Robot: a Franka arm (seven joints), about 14 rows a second.
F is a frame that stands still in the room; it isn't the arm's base.
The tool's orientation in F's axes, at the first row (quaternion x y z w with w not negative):
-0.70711, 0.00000, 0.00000, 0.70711
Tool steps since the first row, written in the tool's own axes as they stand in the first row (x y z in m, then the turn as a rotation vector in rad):
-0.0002, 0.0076, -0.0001, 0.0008, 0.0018, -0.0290
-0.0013, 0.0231, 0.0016, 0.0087, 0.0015, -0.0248
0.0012, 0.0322, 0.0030, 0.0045, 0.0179, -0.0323
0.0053, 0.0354, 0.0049, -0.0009, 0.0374, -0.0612
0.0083, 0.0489, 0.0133, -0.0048, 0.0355, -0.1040
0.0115, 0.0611, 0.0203, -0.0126, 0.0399, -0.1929
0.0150, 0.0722, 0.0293, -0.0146, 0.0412, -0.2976
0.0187, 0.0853, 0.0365, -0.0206, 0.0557, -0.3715
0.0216, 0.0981, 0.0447, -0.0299, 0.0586, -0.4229
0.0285, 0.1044, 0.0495, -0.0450, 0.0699, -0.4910
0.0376, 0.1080, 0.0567, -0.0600, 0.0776, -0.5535
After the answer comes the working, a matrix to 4 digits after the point.
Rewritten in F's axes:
-0.0002, -0.0001, -0.0076, 0.0008, -0.0290, -0.0018
-0.0013, 0.0016, -0.0231, 0.0087, -0.0248, -0.0015
0.0012, 0.0030, -0.0322, 0.0045, -0.0323, -0.0179
0.0053, 0.0049, -0.0354, -0.0009, -0.0612, -0.0374
0.0083, 0.0133, -0.0489, -0.0048, -0.1040, -0.0355
0.0115, 0.0203, -0.0611, -0.0126, -0.1929, -0.0399
0.0150, 0.0293, -0.0722, -0.0146, -0.2976, -0.0412
0.0187, 0.0365, -0.0853, -0.0206, -0.3715, -0.0557
0.0216, 0.0447, -0.0981, -0.0299, -0.4229, -0.0586
0.0285, 0.0495, -0.1044, -0.0450, -0.4910, -0.0699
0.0376, 0.0567, -0.1080, -0.0600, -0.5535, -0.0776

The tool's axes in the first row as the columns of a matrix, in F's axes (rounded; the answer above uses it unrounded):
1.0000, 0.0000, 0.0000
0.0000, 0.0000, 1.0000
0.0000, -1.0000, 0.0000

